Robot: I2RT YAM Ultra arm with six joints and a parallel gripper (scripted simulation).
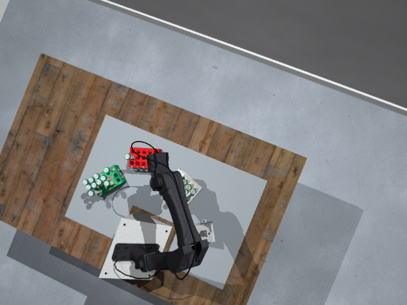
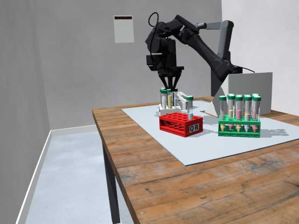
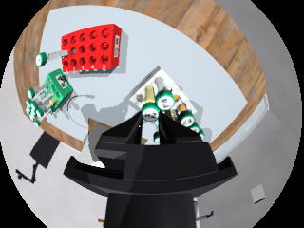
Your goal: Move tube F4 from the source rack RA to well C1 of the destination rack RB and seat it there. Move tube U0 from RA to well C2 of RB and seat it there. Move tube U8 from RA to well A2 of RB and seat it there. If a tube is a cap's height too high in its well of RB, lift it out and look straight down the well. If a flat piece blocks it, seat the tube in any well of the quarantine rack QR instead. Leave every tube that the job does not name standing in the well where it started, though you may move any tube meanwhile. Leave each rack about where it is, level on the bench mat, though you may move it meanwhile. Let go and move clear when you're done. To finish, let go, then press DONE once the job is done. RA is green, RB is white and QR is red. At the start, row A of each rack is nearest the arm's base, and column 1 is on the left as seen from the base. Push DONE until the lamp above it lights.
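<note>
Right now my hand is 6 cm above the tube with yellow filling and 1 cm short of it. From my hand the other things lie so: red rack QR: 16 cm to the left, 10 cm below, 5 cm ahead; then tube: 20 cm to the left, 6 cm below, 4 cm ahead; then white rack RB: 10 cm below, 4 cm to the right, 2 cm behind.
</note>
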